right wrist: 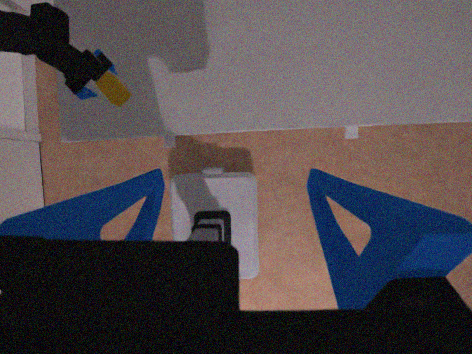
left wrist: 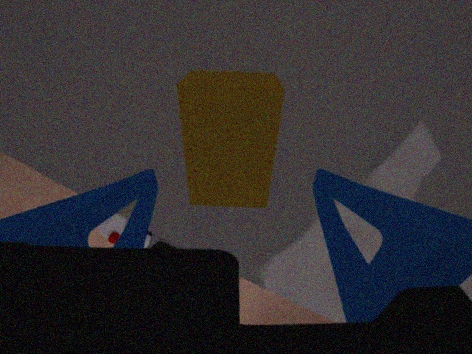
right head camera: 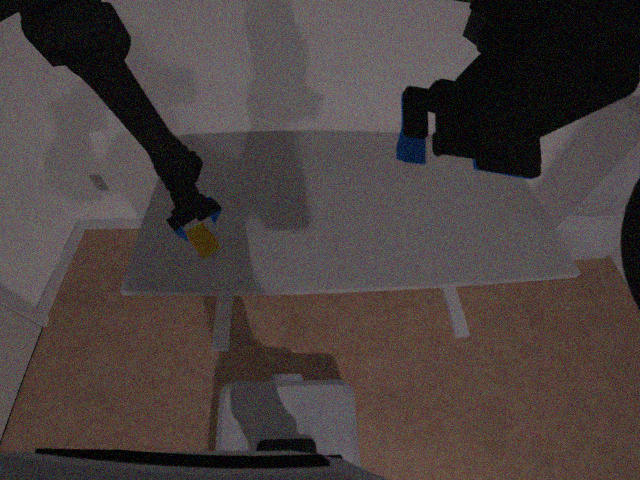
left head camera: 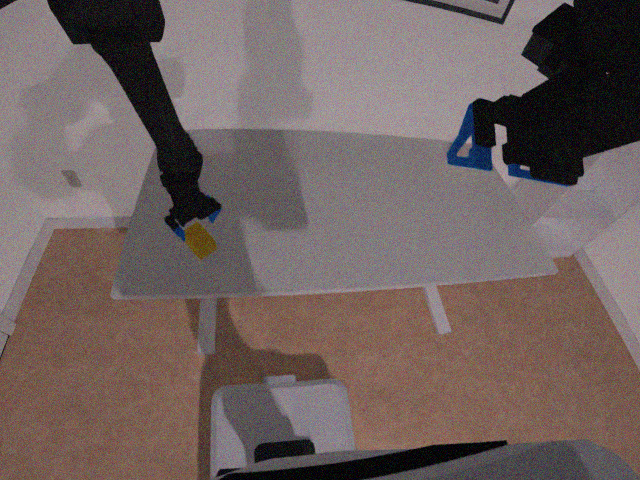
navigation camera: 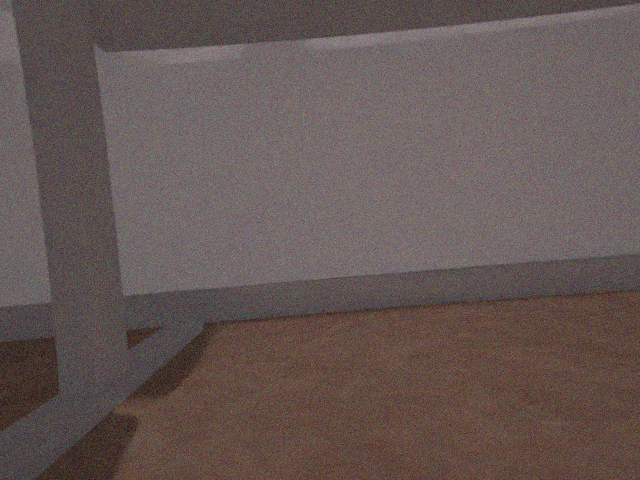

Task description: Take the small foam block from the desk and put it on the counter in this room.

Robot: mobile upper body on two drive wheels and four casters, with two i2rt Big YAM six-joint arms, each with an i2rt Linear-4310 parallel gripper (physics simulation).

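Places are measured from the left arm's base along level axes (x up, y left, z back), in centimetres.
Pixels of known places: left gripper, fingertip midpoint: point(right wrist: 106, 84) point(left wrist: 235, 178) point(right head camera: 200, 231) point(left head camera: 197, 230); right gripper, fingertip midpoint: point(right wrist: 235, 177) point(right head camera: 437, 158) point(left head camera: 480, 164).
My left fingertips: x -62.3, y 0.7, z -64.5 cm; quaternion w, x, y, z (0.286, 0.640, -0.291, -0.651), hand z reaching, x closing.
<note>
Behind a point stands the place of what it marks.
The yellow foam block point(left head camera: 201, 240) {x -64.5, y -0.2, z -62.7 cm} point(right head camera: 203, 240) {x -64.5, y 0.1, z -62.7 cm} point(left wrist: 231, 140) {x -64.5, y 1.9, z -65.3 cm} point(right wrist: 113, 89) {x -64.5, y -0.2, z -63.5 cm} lies on the grey desk point(left head camera: 361, 217) {x -69.0, y -50.8, z -74.9 cm} point(right head camera: 372, 222) {x -69.0, y -52.7, z -72.6 cm} point(right wrist: 310, 65) {x -69.0, y -65.9, z -69.1 cm}, near its left end in the head views. My left gripper point(left head camera: 197, 225) {x -62.3, y 0.7, z -64.5 cm} point(right head camera: 199, 225) {x -62.3, y 0.7, z -64.5 cm} point(left wrist: 235, 178) {x -62.3, y 0.7, z -64.5 cm} point(right wrist: 106, 84) {x -62.3, y 0.7, z -64.5 cm} is open. In the left wrist view the block shows between and beyond its two blue fingertips, with space on both sides. My right gripper point(left head camera: 496, 167) {x -12.2, y -44.1, z -36.1 cm} point(right head camera: 448, 164) {x -12.2, y -44.1, z -36.1 cm} point(right wrist: 235, 177) {x -12.2, y -44.1, z -36.1 cm} is open and empty, up at the right of the head views. The counter cannot be made out for certain.
A light grey base with a black part point(left head camera: 325, 413) {x -115.0, y -38.6, z -18.9 cm} point(right head camera: 330, 413) {x -115.0, y -38.8, z -19.0 cm} point(right wrist: 245, 200) {x -115.0, y -41.9, z -16.4 cm} is in front of the desk. A desk leg point(navigation camera: 77, 206) {x -112.9, y 9.3, z -81.9 cm} stands at the left of the navigation view. White walls stand behind and beside the desk. A white cabinet-like thing point(right wrist: 20, 170) {x -125.4, y 115.7, z -38.0 cm} is at the right wrist view's left edge.
</note>
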